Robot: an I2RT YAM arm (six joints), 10 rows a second.
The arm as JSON. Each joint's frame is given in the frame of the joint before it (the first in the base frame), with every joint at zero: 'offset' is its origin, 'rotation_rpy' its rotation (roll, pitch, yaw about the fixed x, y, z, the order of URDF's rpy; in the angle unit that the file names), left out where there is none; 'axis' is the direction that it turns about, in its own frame. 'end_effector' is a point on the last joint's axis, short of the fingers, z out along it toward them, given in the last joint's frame.
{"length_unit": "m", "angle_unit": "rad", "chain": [
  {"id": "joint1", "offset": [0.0, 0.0, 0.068], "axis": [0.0, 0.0, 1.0]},
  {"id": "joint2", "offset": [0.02, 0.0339, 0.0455], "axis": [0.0, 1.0, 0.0]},
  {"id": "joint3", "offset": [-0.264, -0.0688, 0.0], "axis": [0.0, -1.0, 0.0]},
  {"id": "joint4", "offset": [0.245, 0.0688, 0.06], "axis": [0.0, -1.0, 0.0]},
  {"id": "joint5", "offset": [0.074, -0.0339, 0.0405], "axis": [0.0, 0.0, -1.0]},
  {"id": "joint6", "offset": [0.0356, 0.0, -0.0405], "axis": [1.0, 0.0, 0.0]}
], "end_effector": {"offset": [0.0, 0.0, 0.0], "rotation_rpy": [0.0, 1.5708, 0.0]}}
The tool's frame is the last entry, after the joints.
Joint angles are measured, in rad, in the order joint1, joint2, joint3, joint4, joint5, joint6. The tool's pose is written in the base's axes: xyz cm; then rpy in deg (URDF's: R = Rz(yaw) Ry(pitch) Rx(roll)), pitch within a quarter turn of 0, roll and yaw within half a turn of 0. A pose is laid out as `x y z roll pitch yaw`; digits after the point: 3 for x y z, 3 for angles.
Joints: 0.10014, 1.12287, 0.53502, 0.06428, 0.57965, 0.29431
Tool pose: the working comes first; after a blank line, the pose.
Where each joint sits with the arm in this pose, in the base's axes (m; each line is computed from the numbers above, not from the rounded line before):
joint1: 0.0000 0.0000 0.0680
joint2: 0.0165 0.0357 0.1135
joint3: -0.0904 -0.0442 0.3515
joint4: 0.1387 0.0480 0.2655
joint5: 0.2260 0.0227 0.2636
joint6: 0.2335 0.0039 0.2136
the tool: 0.2335 0.0039 0.2136

23.348 0.386 21.362 -178.513 65.263 150.288
